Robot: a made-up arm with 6 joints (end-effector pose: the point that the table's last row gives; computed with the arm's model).
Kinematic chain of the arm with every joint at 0, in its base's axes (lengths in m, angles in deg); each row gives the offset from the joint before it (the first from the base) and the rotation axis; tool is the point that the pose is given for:
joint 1: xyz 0 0 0.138 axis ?
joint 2: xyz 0 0 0 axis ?
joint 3: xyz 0 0 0.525 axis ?
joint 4: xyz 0 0 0 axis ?
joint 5: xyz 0.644 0 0 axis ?
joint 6: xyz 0 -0.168 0 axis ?
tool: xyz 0 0 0
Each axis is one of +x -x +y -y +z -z.
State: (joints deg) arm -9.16 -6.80 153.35 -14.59 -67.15 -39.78
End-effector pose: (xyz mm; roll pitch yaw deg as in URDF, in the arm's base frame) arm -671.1 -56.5 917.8 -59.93 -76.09 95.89
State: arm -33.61 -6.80 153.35 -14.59 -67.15 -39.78
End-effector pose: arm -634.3 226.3 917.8 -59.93 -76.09 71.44
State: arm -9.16 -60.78 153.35 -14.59 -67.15 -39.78
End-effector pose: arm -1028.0 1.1 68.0 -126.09 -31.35 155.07
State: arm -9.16 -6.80 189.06 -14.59 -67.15 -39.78
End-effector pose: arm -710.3 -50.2 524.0 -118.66 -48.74 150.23
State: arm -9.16 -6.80 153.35 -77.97 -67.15 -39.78
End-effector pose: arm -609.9 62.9 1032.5 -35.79 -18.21 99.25
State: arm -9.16 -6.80 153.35 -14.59 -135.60 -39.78
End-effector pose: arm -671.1 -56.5 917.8 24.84 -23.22 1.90
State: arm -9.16 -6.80 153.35 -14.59 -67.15 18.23
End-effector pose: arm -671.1 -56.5 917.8 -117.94 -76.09 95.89
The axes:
joint 1: +z
joint 2: +y
joint 3: -y
joint 4: -x
joint 5: -y
joint 6: -x

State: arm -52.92 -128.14 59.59 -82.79 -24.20 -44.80
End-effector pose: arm -664.1 843.7 -107.7 -54.93 4.11 103.02
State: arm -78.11 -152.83 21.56 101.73 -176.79 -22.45
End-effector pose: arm -151.3 884.5 -429.8 123.85 6.25 -81.27
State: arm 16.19 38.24 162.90 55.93 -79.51 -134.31
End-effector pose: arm -123.3 -133.8 1000.9 166.42 -27.58 -50.58
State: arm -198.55 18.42 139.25 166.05 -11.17 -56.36
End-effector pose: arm 136.7 -217.9 1168.3 67.05 -48.25 -14.53
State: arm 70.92 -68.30 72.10 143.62 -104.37 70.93
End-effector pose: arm -470.2 -945.8 665.8 -26.33 49.39 -47.11
